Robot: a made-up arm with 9 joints. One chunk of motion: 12 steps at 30 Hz.
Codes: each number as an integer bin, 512 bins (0 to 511) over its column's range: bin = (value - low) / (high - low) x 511, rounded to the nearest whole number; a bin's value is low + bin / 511 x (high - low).
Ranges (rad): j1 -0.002..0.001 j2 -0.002..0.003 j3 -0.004..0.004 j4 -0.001..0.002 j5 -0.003..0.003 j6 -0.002..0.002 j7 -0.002..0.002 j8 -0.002..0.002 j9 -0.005..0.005
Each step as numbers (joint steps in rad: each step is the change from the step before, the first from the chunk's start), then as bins.
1 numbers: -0.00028 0.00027 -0.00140 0.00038 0.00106 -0.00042 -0.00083 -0.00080 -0.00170
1 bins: 293 232 166 235 346 202 149 153 169
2 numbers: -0.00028 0.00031 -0.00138 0.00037 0.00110 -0.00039 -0.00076 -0.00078 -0.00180
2 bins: 293 236 167 233 349 206 158 156 164
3 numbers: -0.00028 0.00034 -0.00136 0.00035 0.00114 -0.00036 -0.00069 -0.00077 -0.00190
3 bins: 293 239 169 230 353 210 167 157 158
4 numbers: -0.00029 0.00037 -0.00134 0.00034 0.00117 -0.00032 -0.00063 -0.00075 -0.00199
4 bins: 291 242 170 228 355 215 175 160 154
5 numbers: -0.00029 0.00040 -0.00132 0.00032 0.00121 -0.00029 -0.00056 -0.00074 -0.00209
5 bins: 291 245 171 225 359 218 184 161 149
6 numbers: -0.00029 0.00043 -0.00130 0.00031 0.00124 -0.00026 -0.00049 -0.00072 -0.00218
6 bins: 291 248 172 223 361 222 193 164 144
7 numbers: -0.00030 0.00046 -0.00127 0.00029 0.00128 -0.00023 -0.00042 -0.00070 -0.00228
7 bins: 290 251 174 220 365 226 202 166 139
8 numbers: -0.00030 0.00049 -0.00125 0.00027 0.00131 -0.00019 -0.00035 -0.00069 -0.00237
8 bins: 290 254 176 216 367 231 211 167 134
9 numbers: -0.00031 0.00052 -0.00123 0.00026 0.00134 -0.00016 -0.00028 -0.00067 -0.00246
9 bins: 288 258 177 215 370 235 220 170 130
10 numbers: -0.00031 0.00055 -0.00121 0.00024 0.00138 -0.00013 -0.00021 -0.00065 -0.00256
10 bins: 288 261 178 211 373 239 229 172 125
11 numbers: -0.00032 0.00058 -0.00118 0.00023 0.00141 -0.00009 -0.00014 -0.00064 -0.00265
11 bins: 286 264 180 210 376 244 238 174 120
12 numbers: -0.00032 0.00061 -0.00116 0.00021 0.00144 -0.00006 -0.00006 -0.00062 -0.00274
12 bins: 286 267 181 206 378 248 248 176 115
